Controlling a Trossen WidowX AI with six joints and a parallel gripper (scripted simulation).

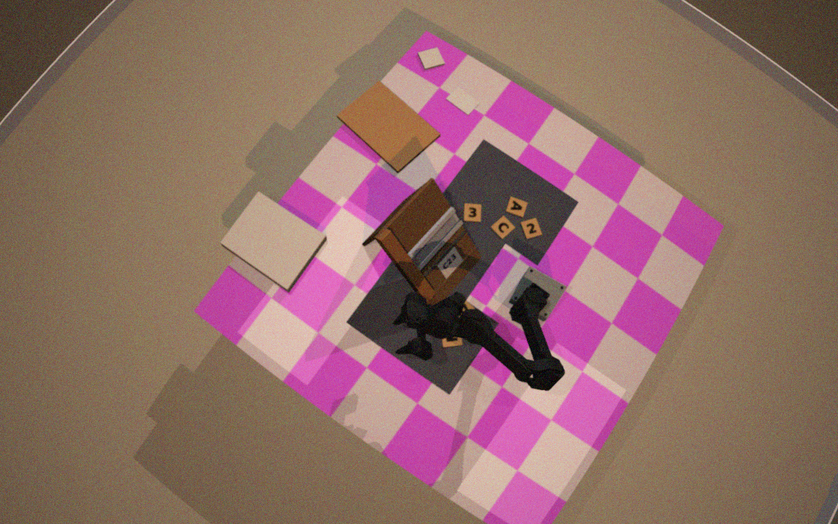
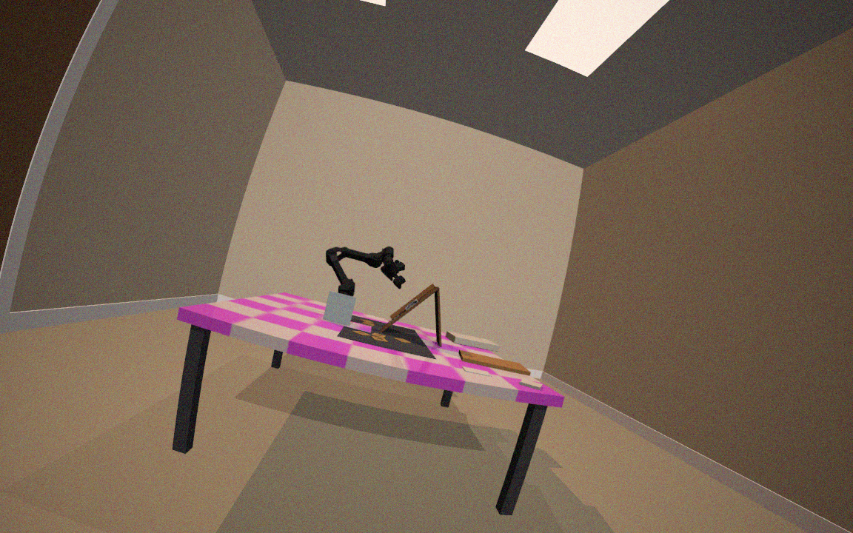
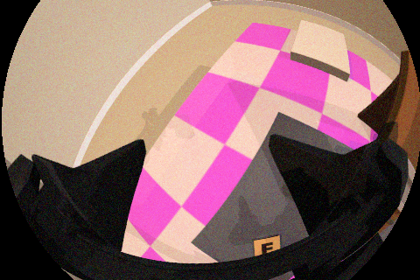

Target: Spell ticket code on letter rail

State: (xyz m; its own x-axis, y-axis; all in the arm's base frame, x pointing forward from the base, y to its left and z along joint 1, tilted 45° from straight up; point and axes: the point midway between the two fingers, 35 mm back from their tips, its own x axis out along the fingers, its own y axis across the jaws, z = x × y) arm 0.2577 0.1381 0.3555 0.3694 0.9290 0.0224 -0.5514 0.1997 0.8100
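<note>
The c tile lies 5 cm behind my gripper tip, 53 cm to the right of it and 24 cm below it. From my gripper tip the other things lie so: f tile: 12 cm behind, 14 cm to the right, 24 cm below; white ticket: 2 cm ahead, 31 cm to the right, 17 cm below; v tile: 10 cm behind, 23 cm to the right, 24 cm below.
</note>
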